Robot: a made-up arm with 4 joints.
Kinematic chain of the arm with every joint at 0, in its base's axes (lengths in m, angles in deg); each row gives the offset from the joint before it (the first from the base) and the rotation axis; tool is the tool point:
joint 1: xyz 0 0 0.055 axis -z
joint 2: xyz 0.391 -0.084 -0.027 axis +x
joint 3: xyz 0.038 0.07 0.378 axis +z
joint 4: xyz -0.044 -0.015 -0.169 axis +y
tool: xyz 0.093 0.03 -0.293
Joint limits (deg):
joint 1: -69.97..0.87
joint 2: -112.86..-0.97
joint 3: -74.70..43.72
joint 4: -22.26..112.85
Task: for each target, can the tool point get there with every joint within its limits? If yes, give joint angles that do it. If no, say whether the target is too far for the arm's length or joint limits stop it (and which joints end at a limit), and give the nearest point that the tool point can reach.
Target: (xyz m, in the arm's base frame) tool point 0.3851 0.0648 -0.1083
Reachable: yes | joints -30.44 -70.84 -20.97 23.30
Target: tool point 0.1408 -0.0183 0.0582
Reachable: yes | joints -14.04 -23.11 12.85 74.35
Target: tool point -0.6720 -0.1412 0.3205
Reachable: no: joint limits stop it (at a limit: joint 1, joint 4) | nearest point -0.1710 0.1950 0.1646 | short by 0.623 m
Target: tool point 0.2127 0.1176 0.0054
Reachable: yes | joints -60.73 -100.58 13.92 53.78
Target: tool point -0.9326 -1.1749 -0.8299
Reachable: no: too far | nearest point 0.1860 -0.1320 -0.2527 | short by 1.635 m
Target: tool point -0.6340 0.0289 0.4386
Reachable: no: joint limits stop it (at a limit: joint 1, joint 4) | nearest point -0.1754 0.2450 0.2261 | short by 0.550 m
